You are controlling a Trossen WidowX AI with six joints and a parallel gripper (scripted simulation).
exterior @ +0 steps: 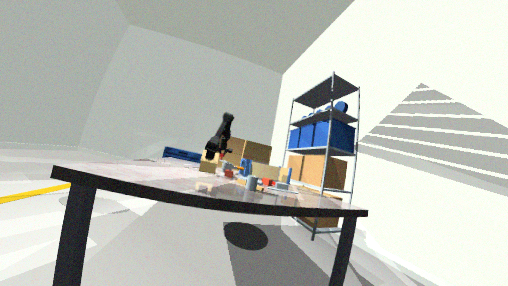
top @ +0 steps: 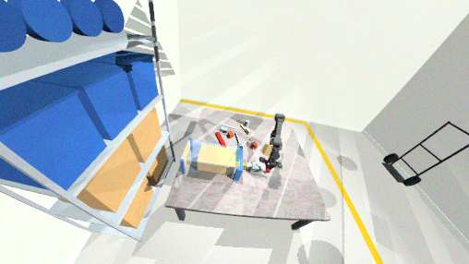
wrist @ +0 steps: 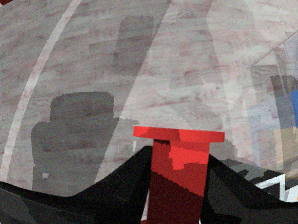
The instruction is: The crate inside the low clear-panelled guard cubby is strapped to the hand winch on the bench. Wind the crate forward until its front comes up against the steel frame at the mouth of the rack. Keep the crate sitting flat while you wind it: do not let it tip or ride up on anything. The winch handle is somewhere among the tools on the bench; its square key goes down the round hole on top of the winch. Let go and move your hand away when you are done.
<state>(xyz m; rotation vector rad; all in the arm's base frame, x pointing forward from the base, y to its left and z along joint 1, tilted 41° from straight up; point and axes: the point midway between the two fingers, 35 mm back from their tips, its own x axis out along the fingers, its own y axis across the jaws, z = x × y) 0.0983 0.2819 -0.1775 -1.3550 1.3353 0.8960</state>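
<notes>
Now: gripper tip 10 cm to the left of the winch, 10 cm above it and 5 cm short of it. Round my gripper tip: red bar: 43 cm ahead, 39 cm to the right, 13 cm below.
</notes>
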